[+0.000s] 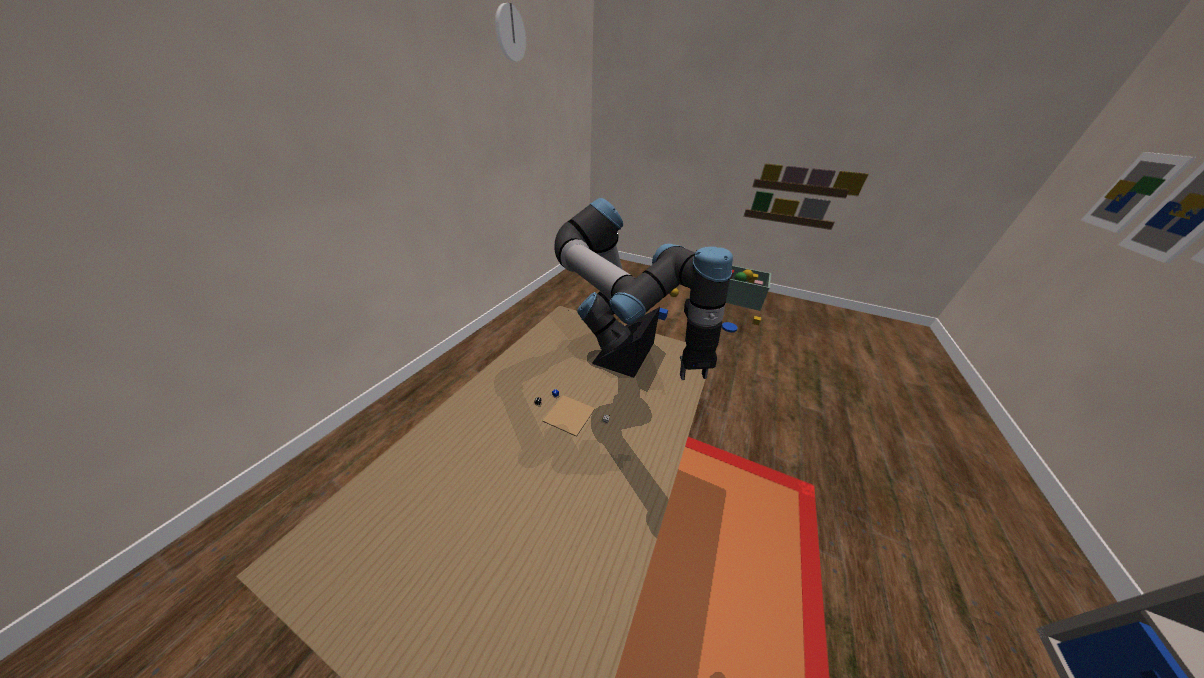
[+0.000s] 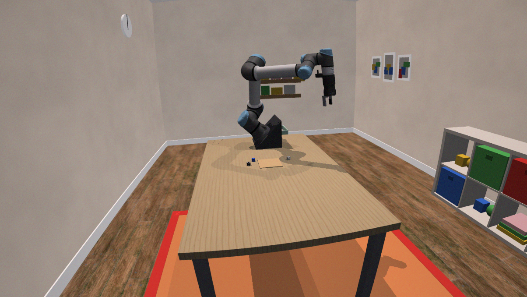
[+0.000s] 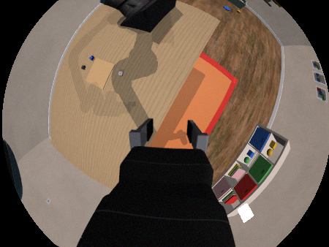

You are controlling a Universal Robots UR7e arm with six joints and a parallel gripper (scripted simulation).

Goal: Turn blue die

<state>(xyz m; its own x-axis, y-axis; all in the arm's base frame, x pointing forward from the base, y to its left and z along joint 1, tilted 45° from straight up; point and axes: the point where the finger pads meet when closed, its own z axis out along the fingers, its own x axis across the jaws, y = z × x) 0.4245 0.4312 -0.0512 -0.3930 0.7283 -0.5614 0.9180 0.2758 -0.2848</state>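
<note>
Now: hand 51 cm to the left of the black die, 36 cm above it and 2 cm past it. Also, from my hand: tan mat 38 cm to the right, 37 cm below, 2 cm behind; blue die 47 cm to the right, 36 cm below, 8 cm behind; white die 36 cm below, 24 cm to the right, 5 cm behind.
</note>
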